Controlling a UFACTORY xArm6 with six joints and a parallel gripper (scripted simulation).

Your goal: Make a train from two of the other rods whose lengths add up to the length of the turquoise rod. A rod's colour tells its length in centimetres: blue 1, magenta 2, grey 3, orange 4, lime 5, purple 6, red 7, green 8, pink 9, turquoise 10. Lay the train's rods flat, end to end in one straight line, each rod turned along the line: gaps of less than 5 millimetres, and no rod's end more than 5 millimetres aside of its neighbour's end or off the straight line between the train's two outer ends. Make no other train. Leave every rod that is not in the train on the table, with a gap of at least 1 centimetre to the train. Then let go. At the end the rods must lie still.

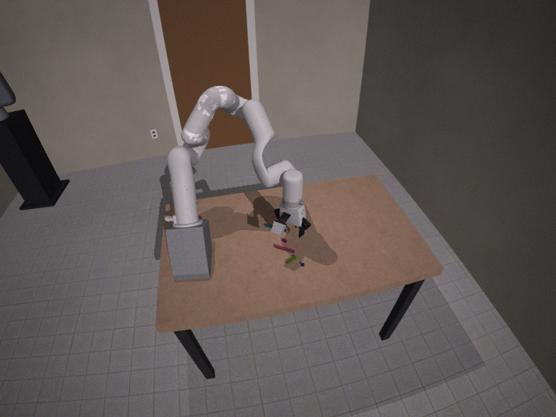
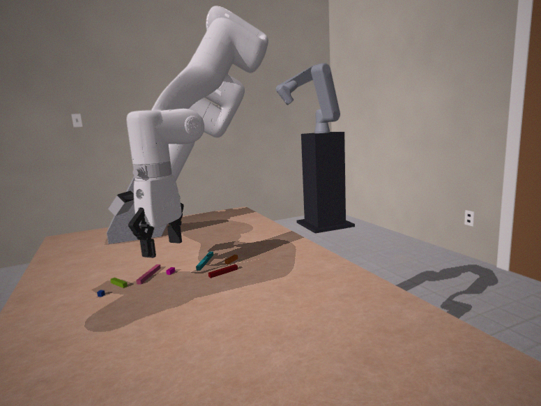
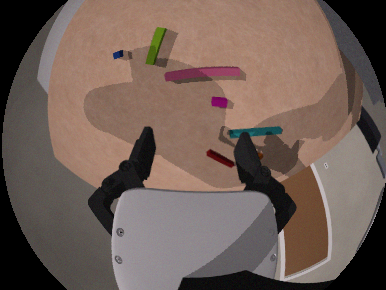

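Right now my hand is 20 mm short of the blue rod, 130 mm to the left of it and 70 mm above it. Also, from my hand: lime rod: 20 mm behind, 100 mm to the right, 70 mm below; then pink rod: 40 mm behind, 40 mm to the right, 70 mm below; then magenta rod: 30 mm behind, 10 mm to the left, 70 mm below.
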